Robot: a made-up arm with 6 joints. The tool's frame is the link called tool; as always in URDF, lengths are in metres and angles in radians.
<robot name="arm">
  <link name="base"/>
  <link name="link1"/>
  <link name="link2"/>
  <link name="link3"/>
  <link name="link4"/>
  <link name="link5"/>
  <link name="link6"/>
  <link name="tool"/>
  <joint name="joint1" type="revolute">
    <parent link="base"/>
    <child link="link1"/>
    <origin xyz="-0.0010 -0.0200 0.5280" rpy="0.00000 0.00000 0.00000"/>
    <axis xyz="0 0 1"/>
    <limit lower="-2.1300" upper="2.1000"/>
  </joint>
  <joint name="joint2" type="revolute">
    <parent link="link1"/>
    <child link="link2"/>
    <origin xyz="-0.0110 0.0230 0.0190" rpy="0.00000 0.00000 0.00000"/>
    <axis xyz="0.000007 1 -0.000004"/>
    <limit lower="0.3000" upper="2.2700"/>
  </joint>
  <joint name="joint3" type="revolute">
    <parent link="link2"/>
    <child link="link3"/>
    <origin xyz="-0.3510 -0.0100 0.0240" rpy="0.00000 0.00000 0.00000"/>
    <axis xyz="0.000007 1 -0.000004"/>
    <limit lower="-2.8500" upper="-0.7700"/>
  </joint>
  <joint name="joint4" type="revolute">
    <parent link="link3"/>
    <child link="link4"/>
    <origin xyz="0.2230 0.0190 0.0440" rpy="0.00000 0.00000 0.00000"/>
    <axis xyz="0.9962 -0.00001 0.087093"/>
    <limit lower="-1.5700" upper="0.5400"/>
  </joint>
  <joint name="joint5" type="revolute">
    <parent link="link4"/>
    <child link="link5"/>
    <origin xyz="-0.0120 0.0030 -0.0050" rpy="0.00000 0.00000 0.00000"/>
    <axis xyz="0.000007 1 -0.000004"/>
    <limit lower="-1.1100" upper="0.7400"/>
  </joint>
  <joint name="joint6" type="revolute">
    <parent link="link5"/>
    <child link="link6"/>
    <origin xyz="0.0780 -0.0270 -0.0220" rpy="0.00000 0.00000 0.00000"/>
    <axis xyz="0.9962 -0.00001 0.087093"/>
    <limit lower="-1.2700" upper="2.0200"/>
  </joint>
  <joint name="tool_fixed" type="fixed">
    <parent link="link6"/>
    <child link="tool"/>
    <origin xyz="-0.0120 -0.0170 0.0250" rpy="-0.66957 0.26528 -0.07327"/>
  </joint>
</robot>
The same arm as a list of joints. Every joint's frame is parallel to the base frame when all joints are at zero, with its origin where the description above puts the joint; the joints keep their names.
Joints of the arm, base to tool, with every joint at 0 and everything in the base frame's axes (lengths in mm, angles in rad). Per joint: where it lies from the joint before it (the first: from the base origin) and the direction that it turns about. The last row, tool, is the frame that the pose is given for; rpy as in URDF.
joint1: offset -1 -20 528 axis +z
joint2: offset -11 23 19 axis +y
joint3: offset -351 -10 24 axis +y
joint4: offset 223 19 44 axis 0.9962 0 0.0871
joint5: offset -12 3 -5 axis +y
joint6: offset 78 -27 -22 axis 0.9962 0 0.0871
tool: offset -12 -17 25 rpy -0.6696 0.2653 -0.0733
Joint limits (rad, base to tool): -2.13..2.1 0.3..2.27 -2.85..-0.77 -1.57..0.54 -1.11..0.74 -1.27..2.02

